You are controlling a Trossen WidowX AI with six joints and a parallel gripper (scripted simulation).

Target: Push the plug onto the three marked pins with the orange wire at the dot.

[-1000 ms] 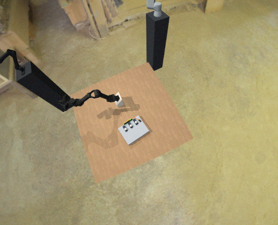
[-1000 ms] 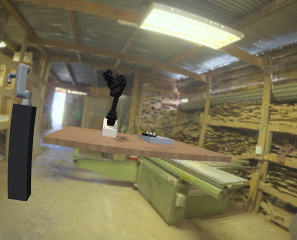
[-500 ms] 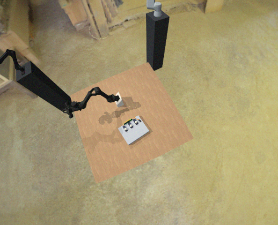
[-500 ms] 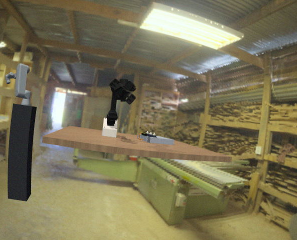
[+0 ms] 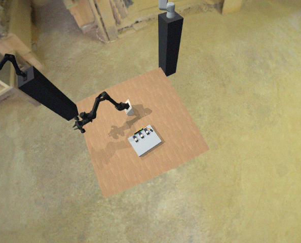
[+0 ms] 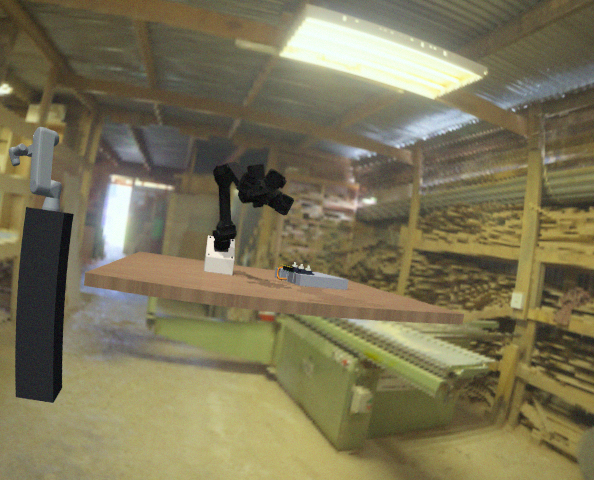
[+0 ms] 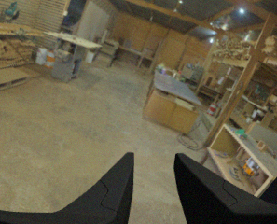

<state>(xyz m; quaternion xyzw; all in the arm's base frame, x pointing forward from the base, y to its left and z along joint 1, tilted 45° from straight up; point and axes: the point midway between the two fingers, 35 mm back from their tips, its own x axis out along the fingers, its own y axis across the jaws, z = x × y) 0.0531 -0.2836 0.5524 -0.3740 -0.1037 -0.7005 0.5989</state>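
The white-topped servo lies 33 cm ahead of my gripper tip, 61 cm to the left of it and 26 cm below it. The rest, counted from my gripper tip: grey printed holder: 44 cm ahead, 62 cm to the left, 29 cm below.
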